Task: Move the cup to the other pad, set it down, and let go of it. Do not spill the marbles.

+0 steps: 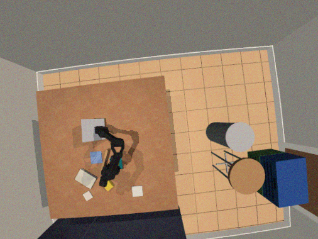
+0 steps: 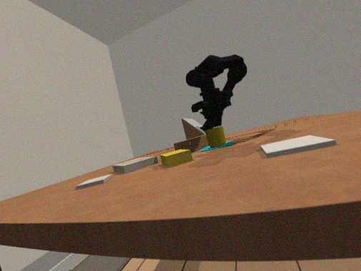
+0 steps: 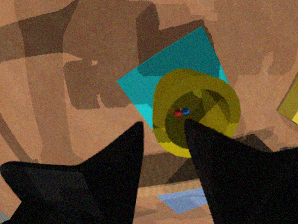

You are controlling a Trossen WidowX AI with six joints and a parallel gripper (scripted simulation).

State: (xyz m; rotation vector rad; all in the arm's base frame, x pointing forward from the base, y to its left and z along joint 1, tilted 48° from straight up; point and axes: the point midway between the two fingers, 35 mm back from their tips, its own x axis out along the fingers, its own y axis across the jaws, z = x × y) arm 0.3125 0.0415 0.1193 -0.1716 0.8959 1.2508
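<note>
Now: gripper tip 4 cm above the cup, 2 cm short of it and 1 cm to the left of it. From my gripper tip the other things lie so: teal pad: 8 cm below, 3 cm ahead, 2 cm to the right.
</note>
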